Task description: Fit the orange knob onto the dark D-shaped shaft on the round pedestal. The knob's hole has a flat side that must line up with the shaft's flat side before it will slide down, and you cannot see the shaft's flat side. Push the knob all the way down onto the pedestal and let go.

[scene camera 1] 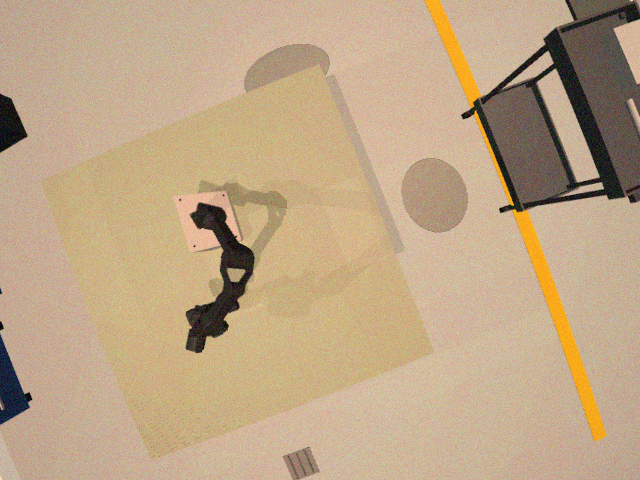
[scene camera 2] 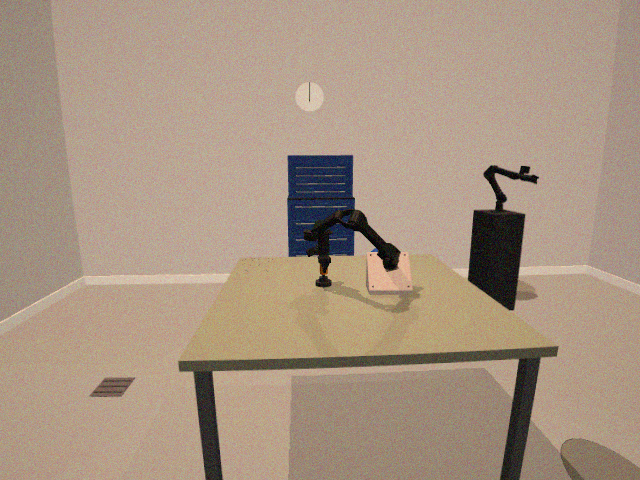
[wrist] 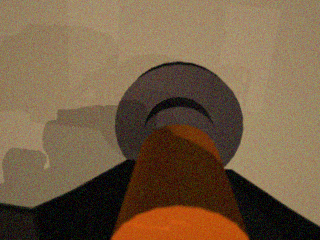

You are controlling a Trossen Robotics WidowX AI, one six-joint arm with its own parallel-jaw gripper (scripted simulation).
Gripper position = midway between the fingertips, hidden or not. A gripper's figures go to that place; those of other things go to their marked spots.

Scene:
My gripper (wrist: 178, 173) is 0.12 m from the lens. An orange knob (wrist: 178, 179) is 0.07 m from the lens. A round dark pedestal (wrist: 171, 93) is 0.15 m from the lens. The marked spots on the round dark pedestal and the orange knob are 0.09 m apart.

